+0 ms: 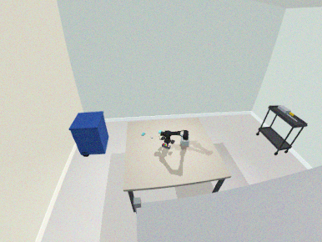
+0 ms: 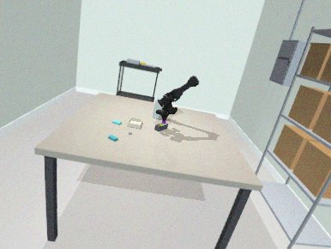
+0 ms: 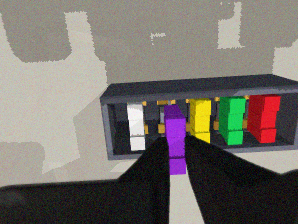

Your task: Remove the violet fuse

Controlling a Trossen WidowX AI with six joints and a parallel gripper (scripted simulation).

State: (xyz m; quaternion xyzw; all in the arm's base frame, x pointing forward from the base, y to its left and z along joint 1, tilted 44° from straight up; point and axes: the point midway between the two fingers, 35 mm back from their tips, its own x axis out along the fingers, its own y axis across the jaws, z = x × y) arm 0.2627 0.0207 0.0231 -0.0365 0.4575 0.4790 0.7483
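My gripper tip is now 220 mm to the left of the shallow beige tray and 60 mm above it. The rest, counted from my gripper tip: grey bit: 190 mm ahead, 240 mm to the right, 60 mm below.
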